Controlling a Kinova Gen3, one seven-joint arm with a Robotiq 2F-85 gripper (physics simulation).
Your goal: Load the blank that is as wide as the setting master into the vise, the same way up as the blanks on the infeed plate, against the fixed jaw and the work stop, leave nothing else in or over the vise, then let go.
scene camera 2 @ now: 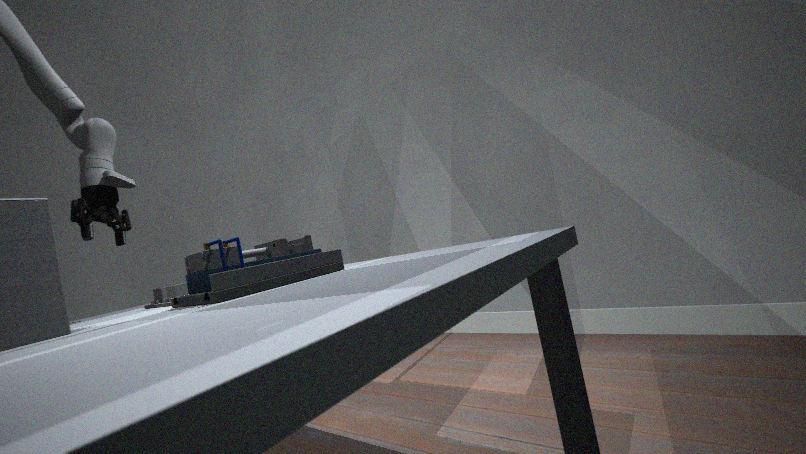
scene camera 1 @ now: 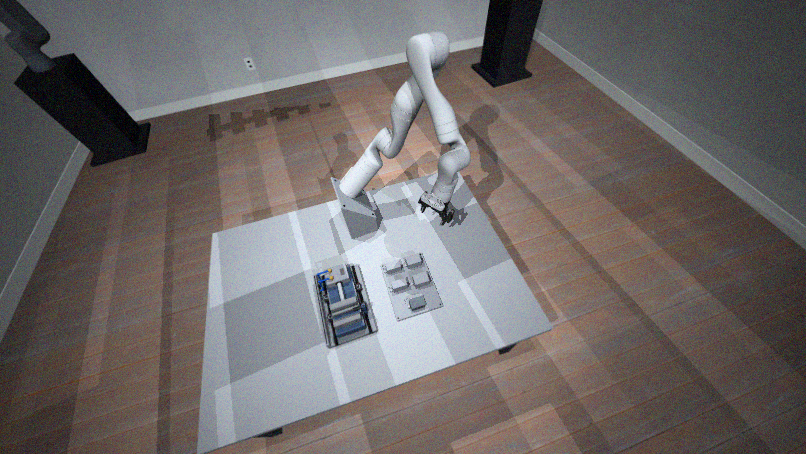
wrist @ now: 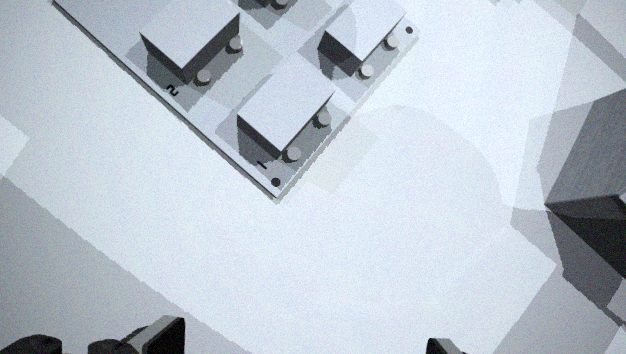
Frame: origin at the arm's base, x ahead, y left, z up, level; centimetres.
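Where they show: gripper, fingertip midpoint: (scene camera 2: 105, 242) (scene camera 1: 432, 217); arm's base, link origin: (scene camera 1: 348, 190).
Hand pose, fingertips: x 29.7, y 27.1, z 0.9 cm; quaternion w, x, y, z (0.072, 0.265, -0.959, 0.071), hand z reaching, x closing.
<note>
Things, the pixels of their top centre, and the offset from my fingertips. "pt": a spot on its surface instead.
- infeed plate, top centre: (wrist: 235, 5) (scene camera 1: 410, 284) dx +15.5, dy -16.8, dz -17.9 cm
- mark 1, surface spot: (wrist: 285, 107) pt dx +6.8, dy -11.1, dz -14.4 cm
- mark 2, surface spot: (wrist: 192, 35) pt dx +15.3, dy -11.5, dz -14.4 cm
- darker block, top centre: (scene camera 1: 416, 302) dx +24.5, dy -17.6, dz -15.5 cm
- vise, top centre: (scene camera 2: 257, 242) (scene camera 1: 339, 295) dx +12.7, dy -44.4, dz -8.9 cm
The infeed plate (scene camera 1: 394, 311) (wrist: 205, 117) holds light grey blanks, upright against small pins. One blank (scene camera 1: 413, 259) and another blank (scene camera 1: 421, 279) show at its right, with two more on its left. In the wrist view the blank by mark 1 (wrist: 285, 107) and the blank by mark 2 (wrist: 192, 35) show from above. A darker block (scene camera 1: 417, 303) sits on the plate's front part; whether it is the setting master I cannot tell. The vise (scene camera 1: 344, 305) (scene camera 2: 276, 267) stands left of the plate; no blank is discernible in it. My gripper (scene camera 1: 435, 214) (scene camera 2: 103, 239) (wrist: 306, 342) is open and empty, above the table behind the plate.
The arm's grey base block (scene camera 1: 360, 218) (scene camera 2: 28, 270) (wrist: 590, 150) stands at the table's back, behind the vise and plate. Blue bent parts with orange tips (scene camera 1: 325, 276) rise at the vise's back left; they also show in scene camera 2 as blue hoops (scene camera 2: 232, 250).
</note>
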